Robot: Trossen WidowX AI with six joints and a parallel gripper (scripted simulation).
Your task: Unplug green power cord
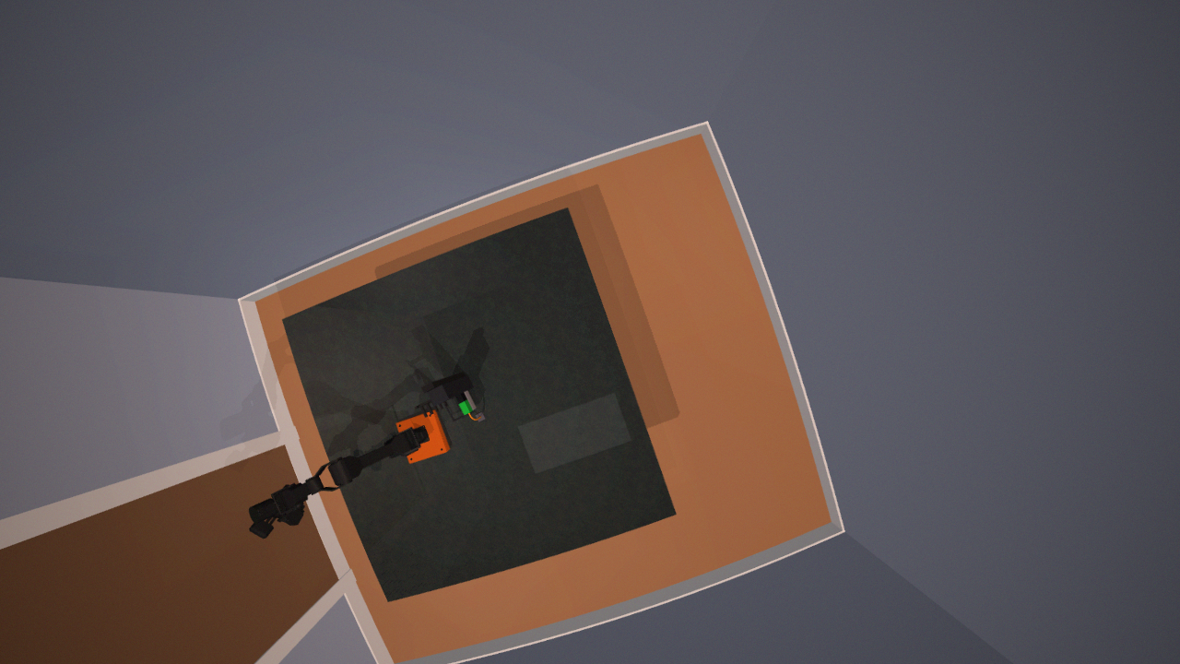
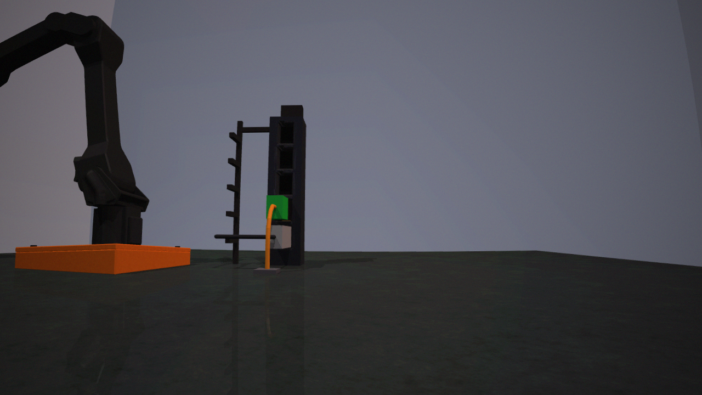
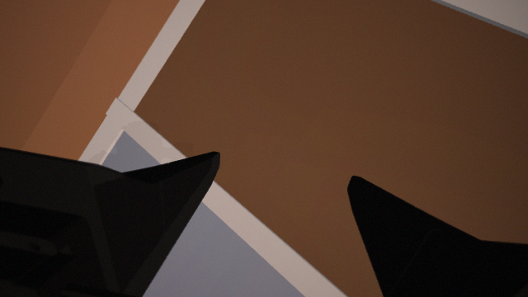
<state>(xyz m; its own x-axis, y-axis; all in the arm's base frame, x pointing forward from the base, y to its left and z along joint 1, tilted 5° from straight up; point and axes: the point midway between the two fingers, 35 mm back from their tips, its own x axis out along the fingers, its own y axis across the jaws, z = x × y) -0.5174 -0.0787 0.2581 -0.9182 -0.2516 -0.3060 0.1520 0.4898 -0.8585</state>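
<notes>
Right now my gripper tip is 800 mm short of the green plug, 150 mm above it and 140 mm to the right of it. From my gripper tip the other things lie so: grey plate: 810 mm ahead, 250 mm below, 60 mm to the left.
</notes>
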